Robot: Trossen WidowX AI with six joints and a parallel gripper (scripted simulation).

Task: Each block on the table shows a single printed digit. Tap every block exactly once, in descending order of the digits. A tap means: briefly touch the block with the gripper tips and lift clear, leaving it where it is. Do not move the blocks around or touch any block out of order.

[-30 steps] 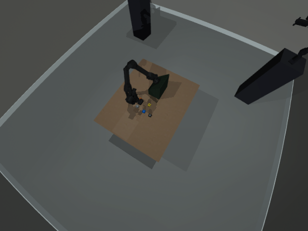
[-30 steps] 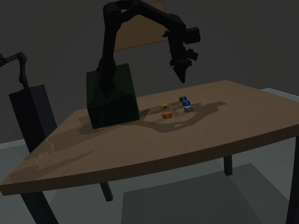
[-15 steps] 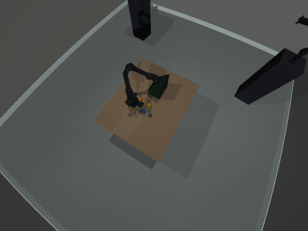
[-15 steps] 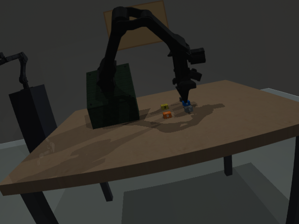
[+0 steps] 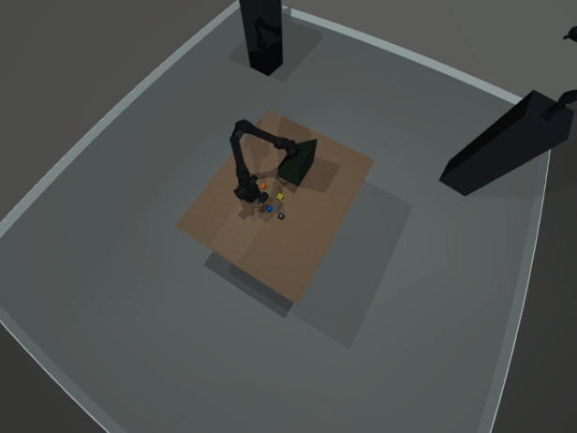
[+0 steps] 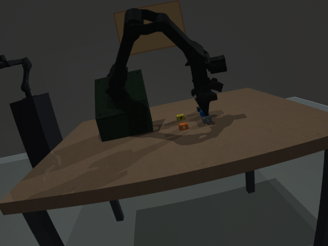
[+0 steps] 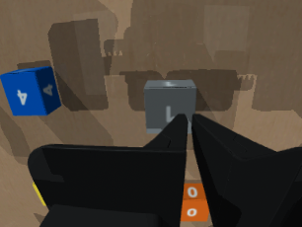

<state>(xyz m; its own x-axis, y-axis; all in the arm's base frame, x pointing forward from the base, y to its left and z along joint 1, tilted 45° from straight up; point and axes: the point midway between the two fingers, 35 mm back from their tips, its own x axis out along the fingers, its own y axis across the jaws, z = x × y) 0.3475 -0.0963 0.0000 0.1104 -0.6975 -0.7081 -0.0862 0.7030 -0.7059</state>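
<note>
Right now the grey block is 2 cm below my gripper tip and 1 cm to the left of it. Round my gripper tip: yellow block (12 cm to the left, 10 cm behind, 2 cm below); blue block (11 cm to the left, 2 cm below); orange block (10 cm behind, 2 cm to the right, 2 cm below).
</note>
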